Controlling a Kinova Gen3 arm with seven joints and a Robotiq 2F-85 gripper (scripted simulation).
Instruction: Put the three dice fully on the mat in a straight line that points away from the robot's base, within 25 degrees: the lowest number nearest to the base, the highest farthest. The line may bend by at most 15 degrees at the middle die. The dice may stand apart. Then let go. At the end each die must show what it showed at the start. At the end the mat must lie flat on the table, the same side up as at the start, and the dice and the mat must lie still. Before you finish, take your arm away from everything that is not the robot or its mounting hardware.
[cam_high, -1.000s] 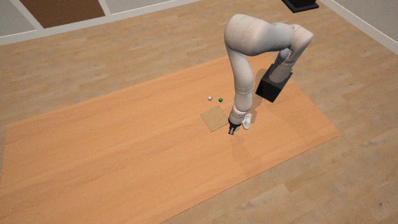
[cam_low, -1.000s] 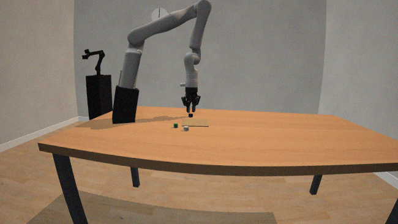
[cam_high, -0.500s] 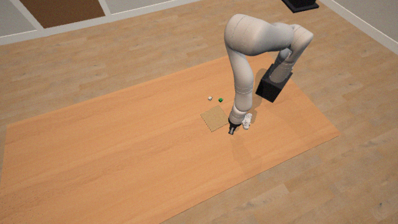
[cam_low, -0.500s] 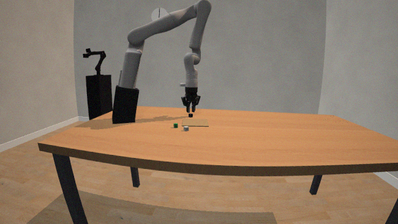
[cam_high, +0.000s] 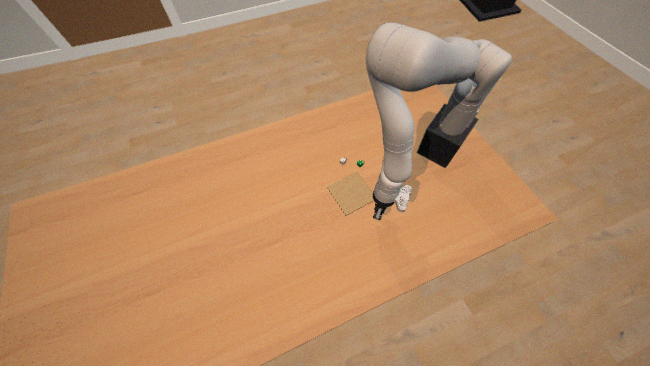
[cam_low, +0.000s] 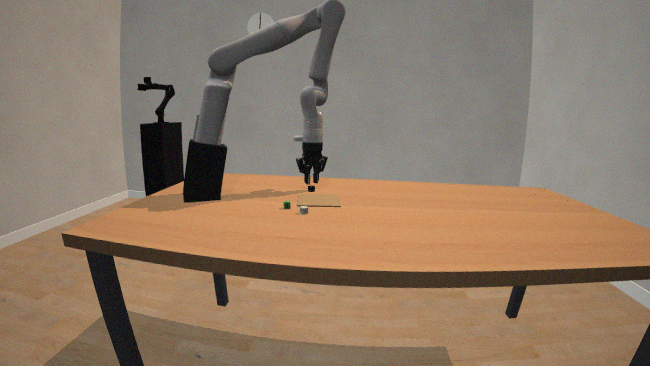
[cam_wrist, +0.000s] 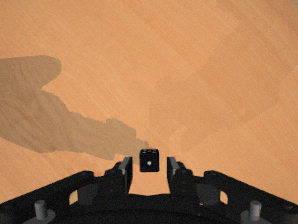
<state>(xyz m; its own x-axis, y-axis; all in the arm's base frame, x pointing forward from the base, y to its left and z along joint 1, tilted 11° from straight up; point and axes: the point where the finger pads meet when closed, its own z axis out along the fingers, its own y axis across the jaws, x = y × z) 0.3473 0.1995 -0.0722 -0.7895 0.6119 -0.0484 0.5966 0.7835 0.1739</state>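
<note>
The black die lies 40 mm below my hand. Also, from my hand: white die 260 mm to the right, 50 mm ahead, 40 mm below; tan mat 120 mm to the right, 60 mm ahead, 50 mm below; green die 230 mm to the right, 40 mm below, 20 mm behind.
</note>
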